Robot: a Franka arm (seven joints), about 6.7 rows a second.
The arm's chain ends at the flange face. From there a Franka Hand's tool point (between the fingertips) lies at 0.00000 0.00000 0.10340 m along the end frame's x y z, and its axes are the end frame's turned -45 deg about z.
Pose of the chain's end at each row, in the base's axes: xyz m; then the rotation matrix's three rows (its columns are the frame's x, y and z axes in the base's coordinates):
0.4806 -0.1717 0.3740; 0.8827 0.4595 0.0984; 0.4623 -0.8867 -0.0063; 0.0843 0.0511 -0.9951
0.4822 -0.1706 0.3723; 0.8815 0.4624 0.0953; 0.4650 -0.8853 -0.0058; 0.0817 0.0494 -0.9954
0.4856 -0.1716 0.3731; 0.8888 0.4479 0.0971; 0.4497 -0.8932 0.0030; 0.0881 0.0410 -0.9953
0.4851 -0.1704 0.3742; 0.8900 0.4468 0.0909; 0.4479 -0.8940 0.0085; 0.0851 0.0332 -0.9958
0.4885 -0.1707 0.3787; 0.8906 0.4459 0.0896; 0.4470 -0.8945 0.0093; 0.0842 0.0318 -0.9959
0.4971 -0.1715 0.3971; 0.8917 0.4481 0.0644; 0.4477 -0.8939 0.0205; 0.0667 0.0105 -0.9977
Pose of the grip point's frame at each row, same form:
0.4908 -0.1724 0.2711; 0.2992 0.9491 0.0984; 0.9539 -0.3001 -0.0063; 0.0235 0.0957 -0.9951
0.4921 -0.1712 0.2694; 0.2963 0.9503 0.0953; 0.9548 -0.2972 -0.0058; 0.0228 0.0927 -0.9954
0.4956 -0.1713 0.2702; 0.3118 0.9452 0.0971; 0.9496 -0.3136 0.0030; 0.0333 0.0913 -0.9953
0.4945 -0.1695 0.2712; 0.3134 0.9453 0.0909; 0.9489 -0.3154 0.0085; 0.0367 0.0837 -0.9958
0.4978 -0.1697 0.2757; 0.3145 0.9450 0.0896; 0.9486 -0.3164 0.0093; 0.0371 0.0820 -0.9959
0.5038 -0.1694 0.2939; 0.3137 0.9474 0.0644; 0.9487 -0.3155 0.0205; 0.0397 0.0546 -0.9977

